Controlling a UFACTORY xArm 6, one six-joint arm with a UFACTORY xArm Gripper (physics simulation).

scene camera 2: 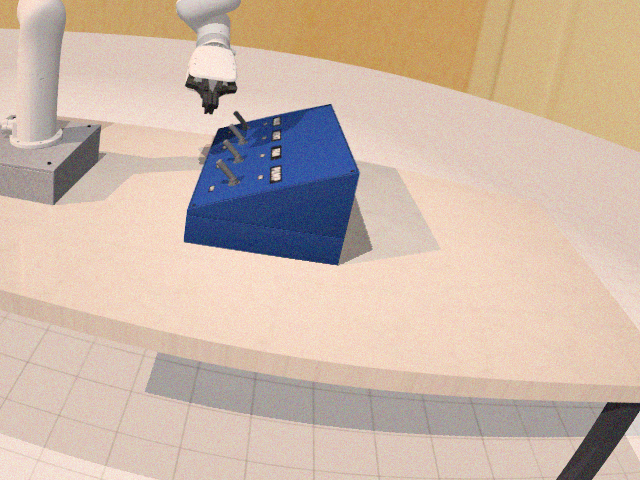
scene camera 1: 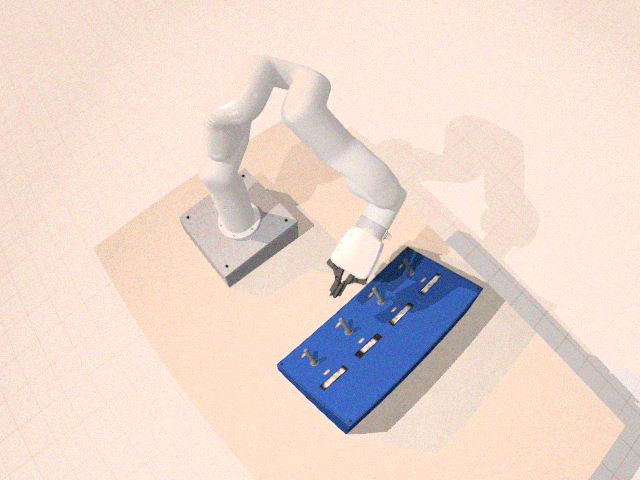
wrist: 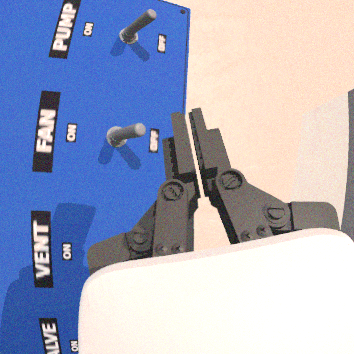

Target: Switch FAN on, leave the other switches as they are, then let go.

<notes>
In view: my gripper [scene camera 2: 210, 109] and a blue switch panel [scene camera 2: 296, 178].
My gripper is seen too in scene camera 1 [scene camera 1: 332, 296] and in the wrist view [wrist: 188, 127]. The blue switch panel shows as well in the wrist view [wrist: 77, 77].
</notes>
